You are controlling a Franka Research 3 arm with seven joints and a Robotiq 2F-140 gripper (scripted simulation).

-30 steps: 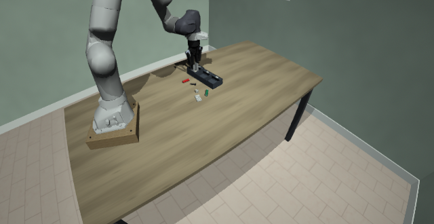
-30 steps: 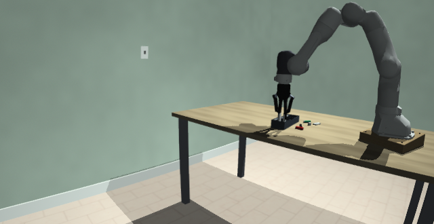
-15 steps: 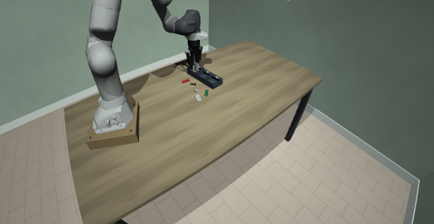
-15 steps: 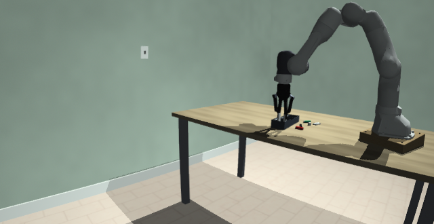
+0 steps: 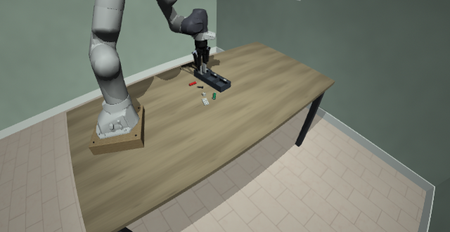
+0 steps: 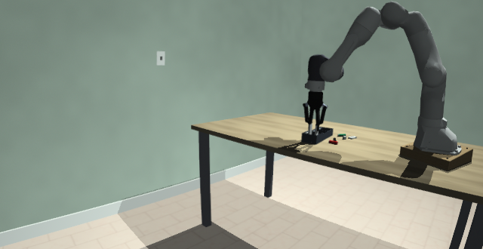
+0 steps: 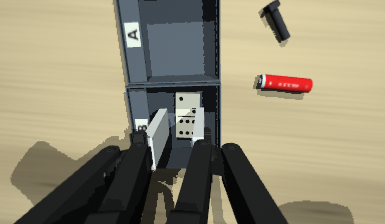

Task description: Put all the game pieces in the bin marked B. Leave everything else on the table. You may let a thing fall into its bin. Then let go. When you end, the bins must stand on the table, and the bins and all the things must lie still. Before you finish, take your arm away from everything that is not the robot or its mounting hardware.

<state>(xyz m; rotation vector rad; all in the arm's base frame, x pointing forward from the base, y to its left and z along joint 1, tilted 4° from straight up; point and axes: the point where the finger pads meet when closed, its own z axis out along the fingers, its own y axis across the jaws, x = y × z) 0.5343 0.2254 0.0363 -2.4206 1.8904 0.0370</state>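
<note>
Now: the white domino 100 mm behind my hand, 240 mm to the right of it and 50 mm below it. Round my hand: red cylinder: 90 mm behind, 50 mm to the right, 50 mm below; dark bin: 20 mm ahead, 80 mm to the right, 40 mm below; black bolt: 60 mm behind, 110 mm to the right, 50 mm below.
</note>
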